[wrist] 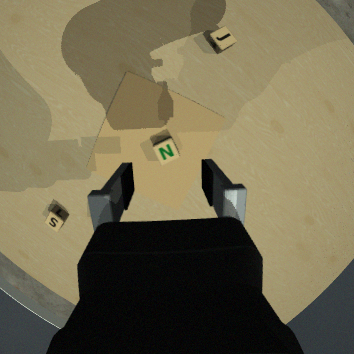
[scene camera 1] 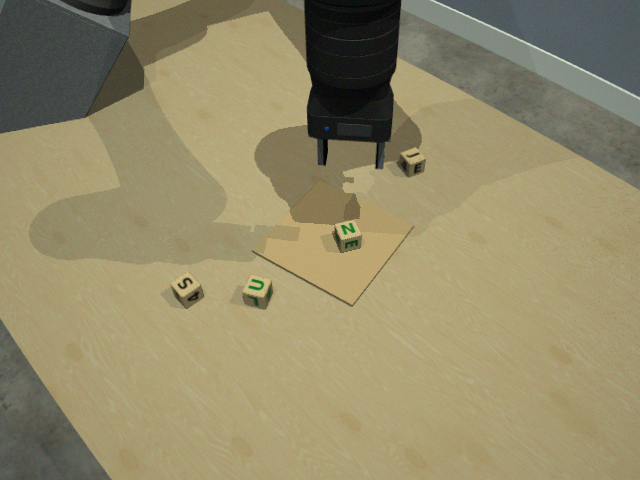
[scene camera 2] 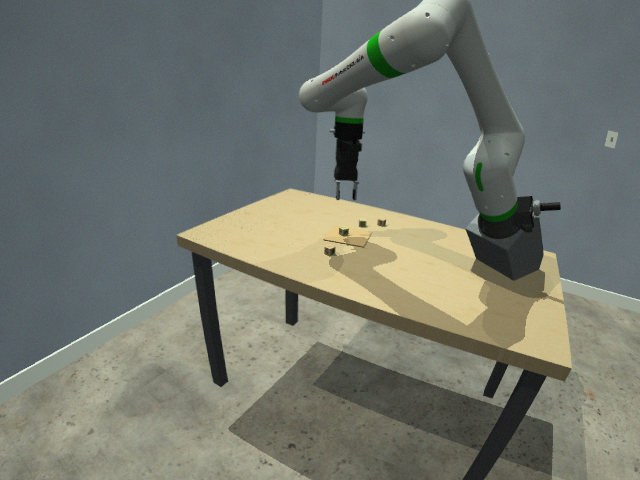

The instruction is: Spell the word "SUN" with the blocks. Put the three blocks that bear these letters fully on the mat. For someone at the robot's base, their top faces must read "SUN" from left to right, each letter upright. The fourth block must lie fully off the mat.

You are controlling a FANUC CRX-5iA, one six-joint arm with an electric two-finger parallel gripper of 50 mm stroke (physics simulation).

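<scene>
The N block [scene camera 1: 347, 236] [scene camera 2: 343, 231] [wrist: 166, 151] lies on the tan square mat [scene camera 1: 330, 281] [scene camera 2: 356, 241] [wrist: 135, 185], with a green N on top. The U block [scene camera 1: 257, 291] [scene camera 2: 362, 223], green U up, and the S block [scene camera 1: 187, 290] [scene camera 2: 381, 222] [wrist: 56, 217], black S up, lie off the mat, apart from each other. The J block [scene camera 1: 412, 162] [scene camera 2: 329, 250] [wrist: 222, 39] lies off the mat on the opposite side. My gripper [scene camera 1: 351, 166] [scene camera 2: 346, 197] [wrist: 166, 174] is open and empty, pointing down high above the table. The U block is hidden in the wrist view.
The robot's base [scene camera 1: 56, 67] [scene camera 2: 509, 245] stands on the wooden table [scene camera 1: 439, 361] [scene camera 2: 258, 222], at the upper left in scene camera 1. Arm shadows cross the table and part of the mat. The table's edge [scene camera 2: 361, 310] faces the camera in scene camera 2.
</scene>
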